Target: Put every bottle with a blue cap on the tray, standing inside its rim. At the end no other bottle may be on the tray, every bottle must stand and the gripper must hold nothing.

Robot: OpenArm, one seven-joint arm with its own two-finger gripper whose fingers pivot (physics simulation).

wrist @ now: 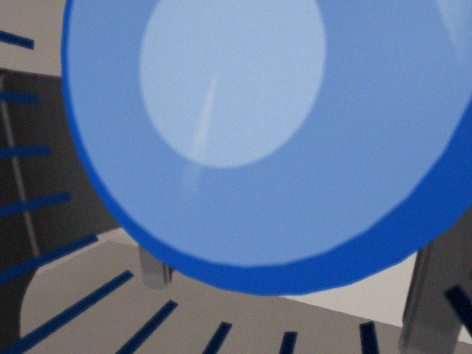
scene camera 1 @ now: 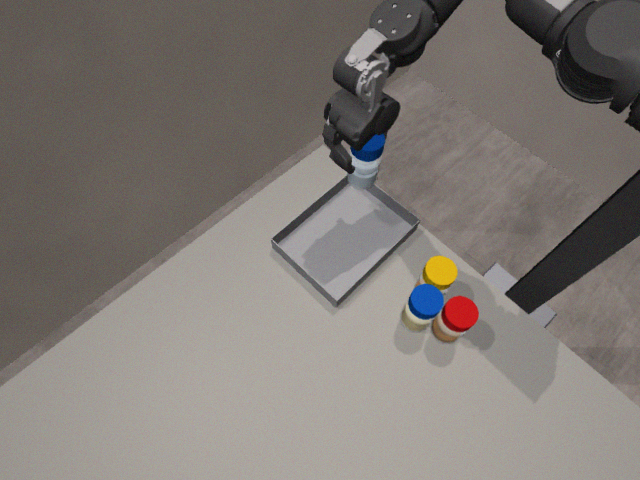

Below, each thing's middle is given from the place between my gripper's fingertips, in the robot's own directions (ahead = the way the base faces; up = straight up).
Right now my hand is 20 mm to the right of the blue-capped bottle [scene camera 1: 367, 161] and 10 mm below it. Also, from my hand: red-capped bottle [scene camera 1: 459, 314] (50 mm ahead, 310 mm to the left, 130 mm below); then yellow-capped bottle [scene camera 1: 439, 271] (20 mm ahead, 240 mm to the left, 130 mm below).
